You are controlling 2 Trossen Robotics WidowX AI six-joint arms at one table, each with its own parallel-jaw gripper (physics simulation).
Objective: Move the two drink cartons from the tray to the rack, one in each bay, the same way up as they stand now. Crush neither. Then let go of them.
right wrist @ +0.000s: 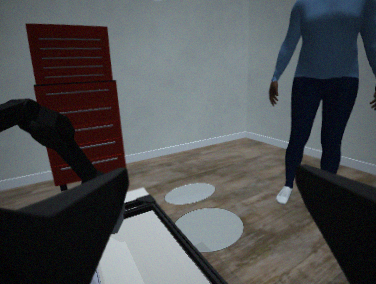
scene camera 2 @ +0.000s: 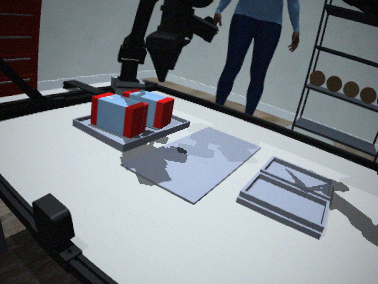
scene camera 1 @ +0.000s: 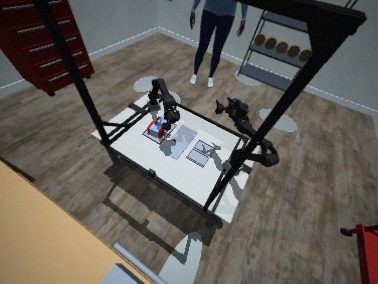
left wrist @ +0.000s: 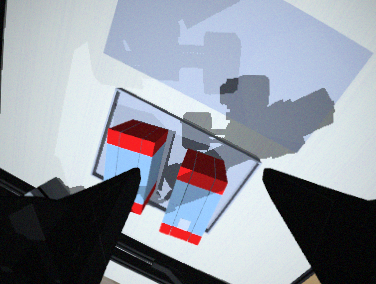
My left gripper (scene camera 2: 166,75) is open, with nothing in its grasp. My right gripper (right wrist: 211,174) is open, with nothing in its grasp. Also in view: a flat grey mat (left wrist: 279,75).
My left gripper is seen too in the left wrist view (left wrist: 202,173).
